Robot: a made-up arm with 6 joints.
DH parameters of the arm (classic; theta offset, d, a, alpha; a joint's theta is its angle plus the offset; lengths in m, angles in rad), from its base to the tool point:
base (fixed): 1.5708 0.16 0 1.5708
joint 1: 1.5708 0.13 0 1.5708
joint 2: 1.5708 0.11 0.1 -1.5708
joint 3: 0 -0.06 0.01 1.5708
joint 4: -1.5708 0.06 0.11 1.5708
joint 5: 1.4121 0 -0.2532 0
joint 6: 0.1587 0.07 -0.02 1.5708
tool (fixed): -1.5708 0.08 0 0
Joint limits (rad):
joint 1: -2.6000..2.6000
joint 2: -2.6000..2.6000
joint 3: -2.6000..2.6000
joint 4: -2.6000..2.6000
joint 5: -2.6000..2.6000
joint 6: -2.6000..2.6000
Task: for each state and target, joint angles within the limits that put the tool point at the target. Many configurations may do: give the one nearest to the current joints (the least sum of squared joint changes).
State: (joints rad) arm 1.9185 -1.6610 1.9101 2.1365 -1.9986 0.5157
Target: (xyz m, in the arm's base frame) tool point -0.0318 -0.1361 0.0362
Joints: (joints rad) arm 2.1923 -1.5911 2.4201 2.4783 -2.1912 0.8705
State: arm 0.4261 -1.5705 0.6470 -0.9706 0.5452 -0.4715
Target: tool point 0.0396 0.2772 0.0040
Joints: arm 0.4187 -1.7363 0.7414 -1.1264 0.6541 -0.4798
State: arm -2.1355 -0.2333 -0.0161 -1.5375 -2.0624 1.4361
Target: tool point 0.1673 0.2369 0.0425
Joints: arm -1.4388 -1.2715 0.2505 -2.0169 -1.6595 1.1640
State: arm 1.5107 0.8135 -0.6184 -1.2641 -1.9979 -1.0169
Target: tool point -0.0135 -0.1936 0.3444
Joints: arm 1.8515 1.0414 -1.3798 -1.0157 -2.3803 -0.9954
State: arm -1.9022 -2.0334 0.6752 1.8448 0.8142 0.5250
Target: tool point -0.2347 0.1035 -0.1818
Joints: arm -2.3563 -2.2002 -0.0091 1.6281 1.3791 0.3334
